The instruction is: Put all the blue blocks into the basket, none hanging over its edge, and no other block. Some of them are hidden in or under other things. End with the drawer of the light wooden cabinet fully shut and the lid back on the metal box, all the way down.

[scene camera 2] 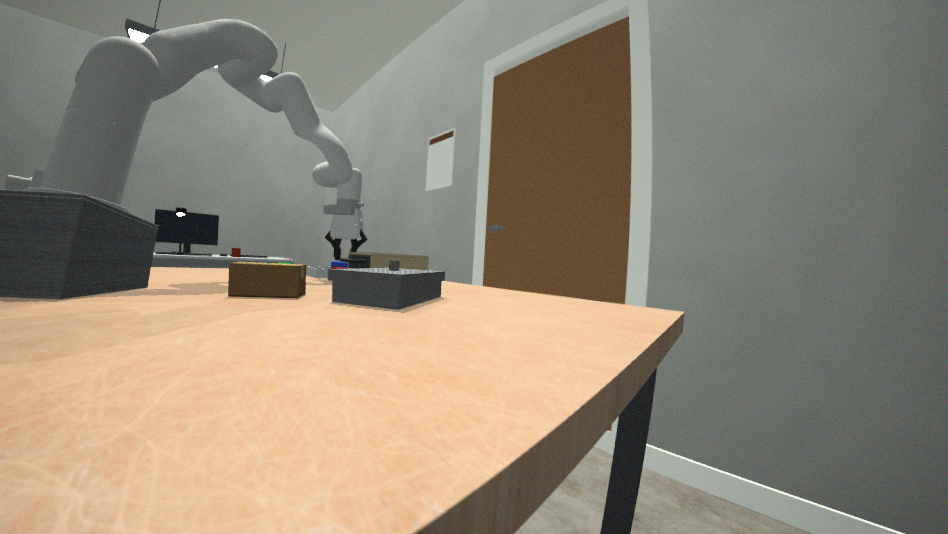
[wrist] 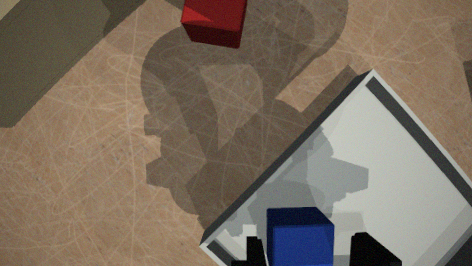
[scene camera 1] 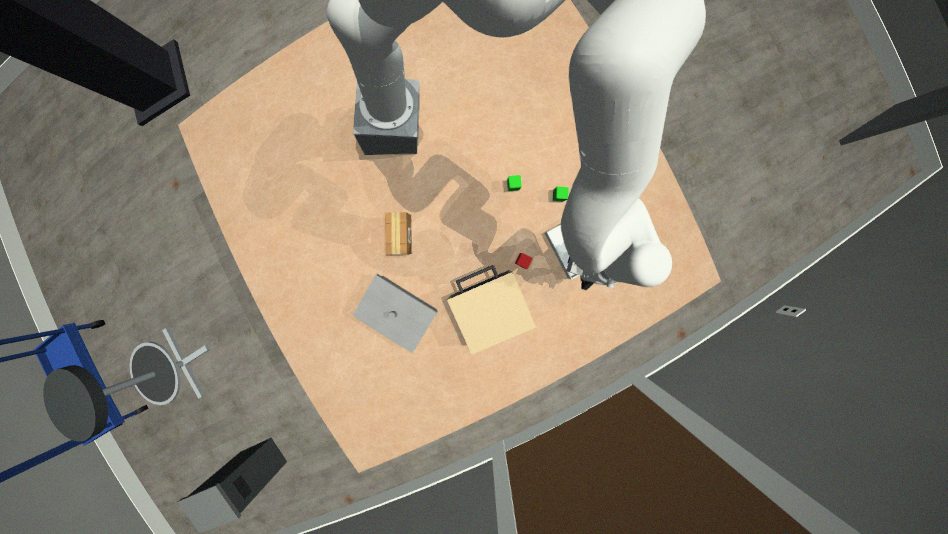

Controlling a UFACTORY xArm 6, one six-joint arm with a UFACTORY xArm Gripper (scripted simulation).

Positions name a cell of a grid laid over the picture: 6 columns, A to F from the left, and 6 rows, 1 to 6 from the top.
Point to a light wooden cabinet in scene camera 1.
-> D4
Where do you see a small brown box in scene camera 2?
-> At B4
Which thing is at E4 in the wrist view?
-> A basket.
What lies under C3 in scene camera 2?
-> A light wooden cabinet.
